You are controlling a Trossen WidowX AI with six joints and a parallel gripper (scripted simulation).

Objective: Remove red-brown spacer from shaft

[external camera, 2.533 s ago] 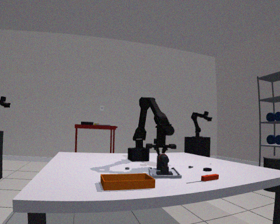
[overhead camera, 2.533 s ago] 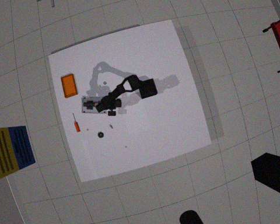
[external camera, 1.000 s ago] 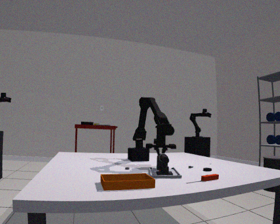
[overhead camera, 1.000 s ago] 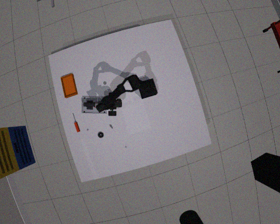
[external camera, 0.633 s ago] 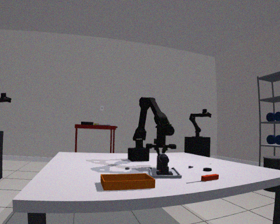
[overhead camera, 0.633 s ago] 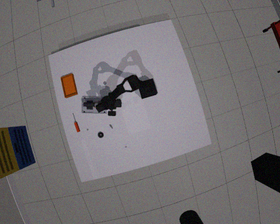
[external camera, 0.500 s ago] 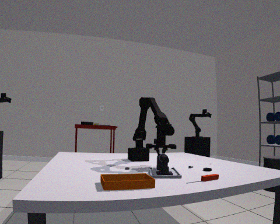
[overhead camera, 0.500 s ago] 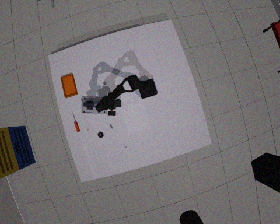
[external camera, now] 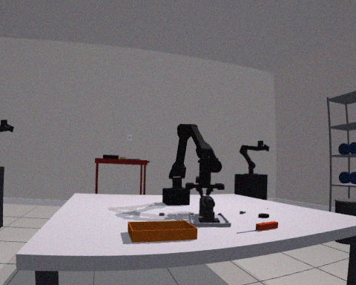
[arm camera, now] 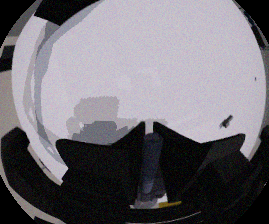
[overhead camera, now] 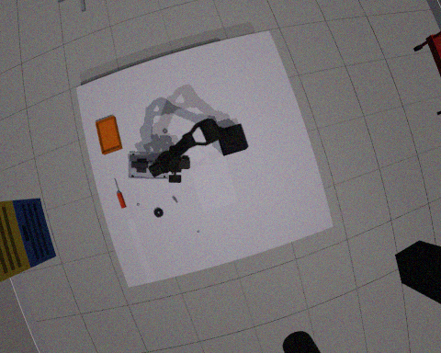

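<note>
My gripper tip is 15 cm short of the red-brown spacer, 6 cm to the left of it and 4 cm above it. The rest, counted from my gripper tip: red-handled screwdriver (39 cm ahead, 2 cm to the left, 4 cm below); then orange tray (33 cm ahead, 33 cm to the right, 4 cm below).
</note>
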